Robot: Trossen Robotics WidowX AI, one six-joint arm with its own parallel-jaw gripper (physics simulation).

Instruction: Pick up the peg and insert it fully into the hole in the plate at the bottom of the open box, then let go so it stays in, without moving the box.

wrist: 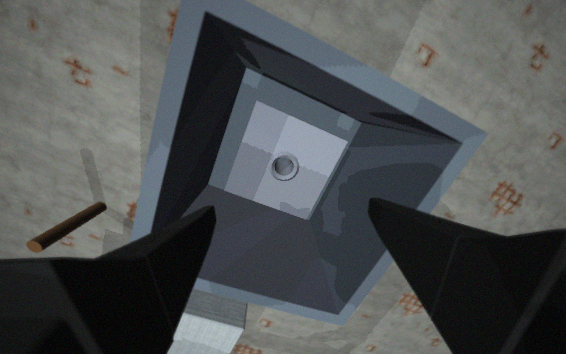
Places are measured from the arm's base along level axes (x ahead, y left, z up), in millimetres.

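Pixels of known places: gripper, fingertip midpoint: (292, 209).
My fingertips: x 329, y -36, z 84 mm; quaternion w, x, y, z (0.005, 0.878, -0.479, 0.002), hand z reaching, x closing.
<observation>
Ahead of a thing's pixels: the offset from my fingertips to its top centre. Level surfaces: height alone.
The peg {dz -58, dx -182, dy +172 mm} (67, 226), a thin brown cylinder with an orange end face, appears to stand upright on the table at the left, outside the box. The open blue-grey box {dz +1, dx +0, dy +1 mm} (159, 165) fills the middle of the view, seen from above. The pale plate {dz -77, dx +0, dy +1 mm} (305, 137) lies at its bottom, with a round ringed hole (285, 166) near the plate's middle, and no peg in it. My gripper (292, 209) is open and empty above the box. Its fingertips show either side of the lower part of the box opening, and the peg is beyond the left finger. The fingers hide parts of the box's rim.
A pale grey metallic block (212, 322) shows at the bottom, beside the box's lower edge and partly behind the left finger. The table {dz -138 mm} (475, 75) is mottled grey with rust-coloured marks. The box's raised walls surround the plate on all sides.
</observation>
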